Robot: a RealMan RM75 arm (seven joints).
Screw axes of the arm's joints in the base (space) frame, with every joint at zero. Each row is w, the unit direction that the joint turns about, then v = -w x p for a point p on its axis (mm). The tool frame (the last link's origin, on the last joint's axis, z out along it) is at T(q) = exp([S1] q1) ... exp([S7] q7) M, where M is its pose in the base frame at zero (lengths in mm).
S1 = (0, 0, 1, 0, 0, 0)
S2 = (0, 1, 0, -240.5, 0, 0)
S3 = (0, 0, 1, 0, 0, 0)
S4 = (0, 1, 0, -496.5, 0, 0)
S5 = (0, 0, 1, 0, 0, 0)
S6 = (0, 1, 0, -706.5, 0, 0)
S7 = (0, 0, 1, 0, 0, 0)
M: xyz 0 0 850.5 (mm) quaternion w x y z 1 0 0 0
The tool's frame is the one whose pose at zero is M.
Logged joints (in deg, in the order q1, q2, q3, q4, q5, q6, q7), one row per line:
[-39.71 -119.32 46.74 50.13 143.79 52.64 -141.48]
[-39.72 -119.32 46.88 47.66 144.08 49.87 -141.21]
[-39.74 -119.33 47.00 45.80 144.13 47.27 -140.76]
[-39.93 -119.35 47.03 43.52 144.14 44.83 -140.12]
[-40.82 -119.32 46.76 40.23 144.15 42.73 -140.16]
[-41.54 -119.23 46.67 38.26 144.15 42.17 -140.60]
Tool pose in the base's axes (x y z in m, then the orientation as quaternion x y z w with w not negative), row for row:
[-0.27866 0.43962 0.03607 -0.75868 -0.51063 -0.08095 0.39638]
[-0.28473 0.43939 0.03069 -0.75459 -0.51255 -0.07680 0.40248]
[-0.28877 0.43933 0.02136 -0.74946 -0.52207 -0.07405 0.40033]
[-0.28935 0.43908 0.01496 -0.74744 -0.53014 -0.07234 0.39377]
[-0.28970 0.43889 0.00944 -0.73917 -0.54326 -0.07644 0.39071]
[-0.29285 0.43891 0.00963 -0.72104 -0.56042 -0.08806 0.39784]
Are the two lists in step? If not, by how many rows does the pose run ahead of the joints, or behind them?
The pose runs 2 rows ahead of the joints: the pose in row i belongs to the joints in row i + 2.
